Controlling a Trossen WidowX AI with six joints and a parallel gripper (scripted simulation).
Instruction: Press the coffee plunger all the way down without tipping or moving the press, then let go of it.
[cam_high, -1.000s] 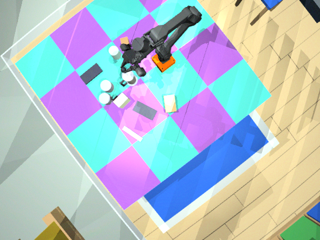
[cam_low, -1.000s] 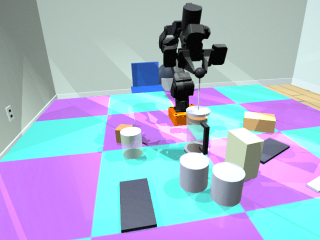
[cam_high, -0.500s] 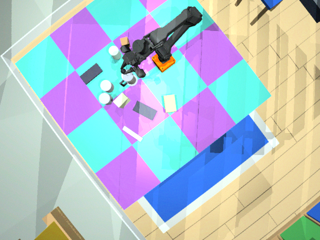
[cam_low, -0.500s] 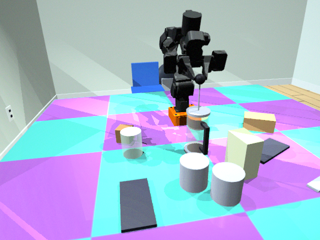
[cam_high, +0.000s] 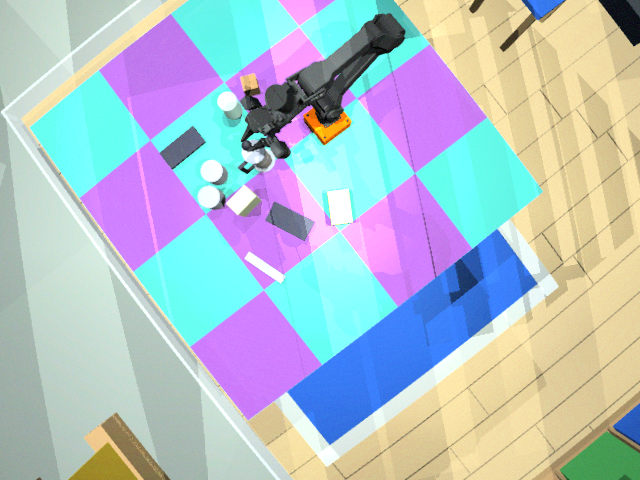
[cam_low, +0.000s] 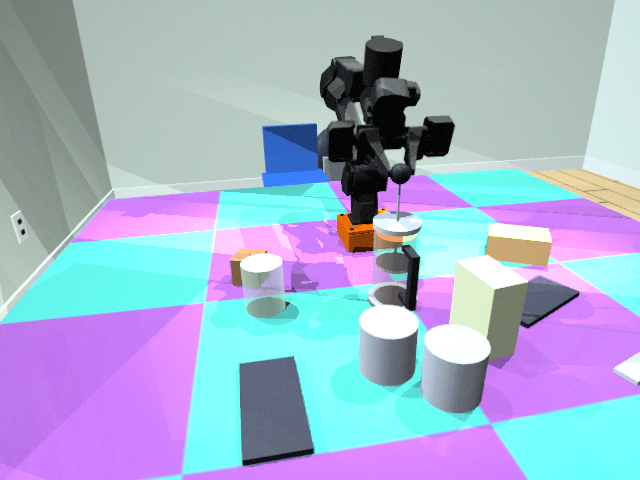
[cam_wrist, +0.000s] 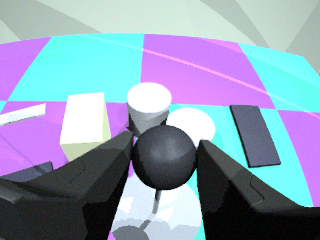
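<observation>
The glass coffee press is 110 mm below my gripper tip. The rest, counted from my gripper tip: cream block 100 mm ahead, 90 mm to the left, 160 mm below.
</observation>
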